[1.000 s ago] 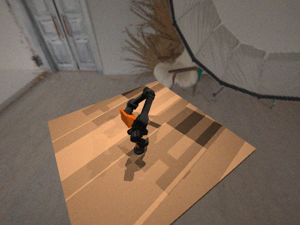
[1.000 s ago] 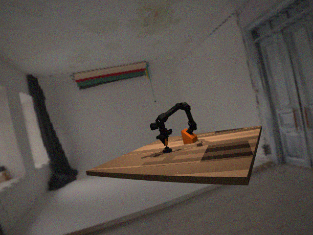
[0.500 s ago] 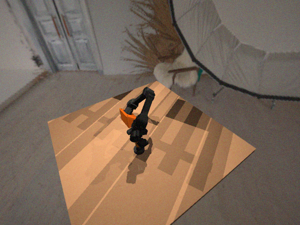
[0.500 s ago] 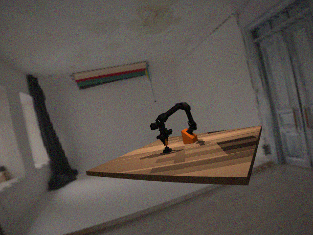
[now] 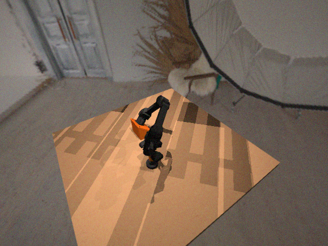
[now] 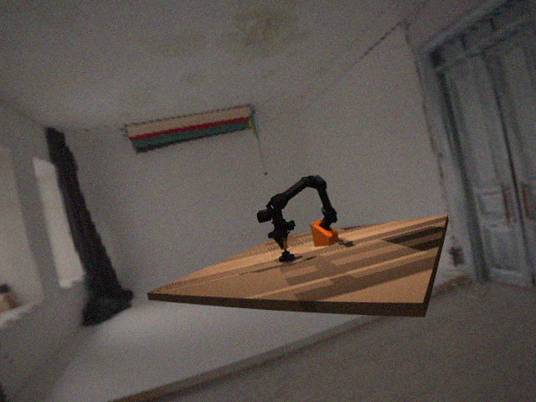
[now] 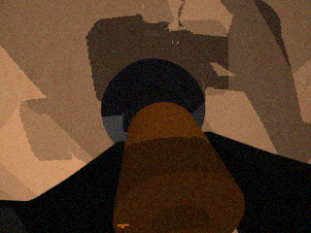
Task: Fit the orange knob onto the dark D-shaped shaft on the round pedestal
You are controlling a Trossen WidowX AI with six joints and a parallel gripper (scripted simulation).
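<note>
Now: gripper tip 40 mm above the pedestal. From my gripper tip the other things lie so: orange knob: 20 mm above.
</note>
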